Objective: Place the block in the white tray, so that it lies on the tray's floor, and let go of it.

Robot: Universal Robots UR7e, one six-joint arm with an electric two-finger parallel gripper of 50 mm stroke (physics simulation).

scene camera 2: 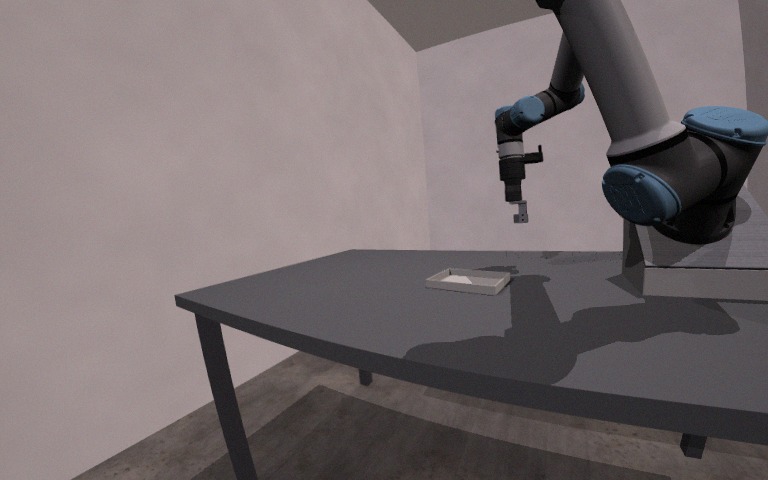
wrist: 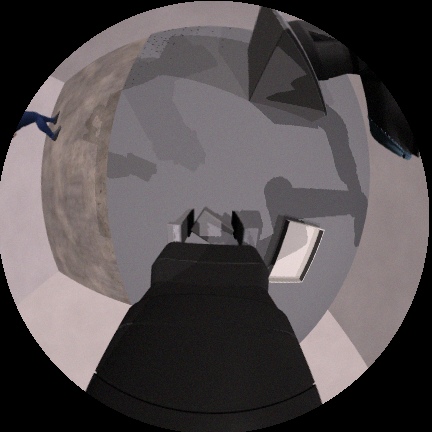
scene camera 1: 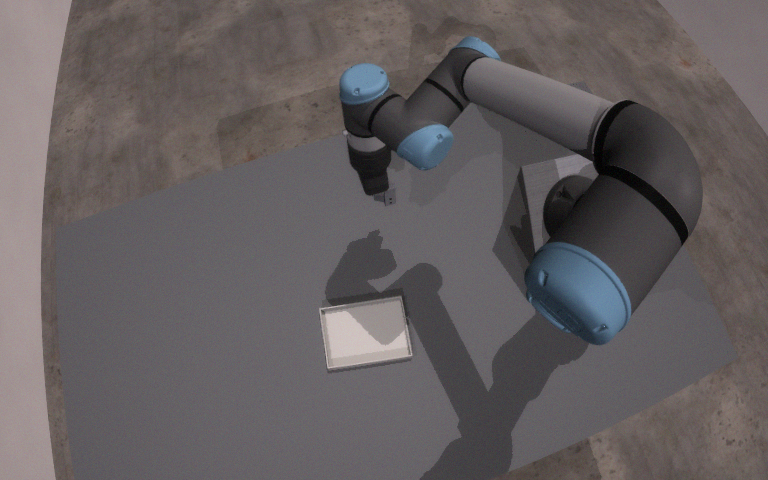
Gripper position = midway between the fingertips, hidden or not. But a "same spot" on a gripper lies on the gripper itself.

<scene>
gripper: scene camera 2; wrist; scene camera 1 386, 192
white tray: scene camera 2; wrist; scene camera 1 372, 332
same spot on gripper: [wrist: 178, 230] = [scene camera 2: 526, 201]
same spot on white tray: [wrist: 298, 242] = [scene camera 2: 481, 284]
</scene>
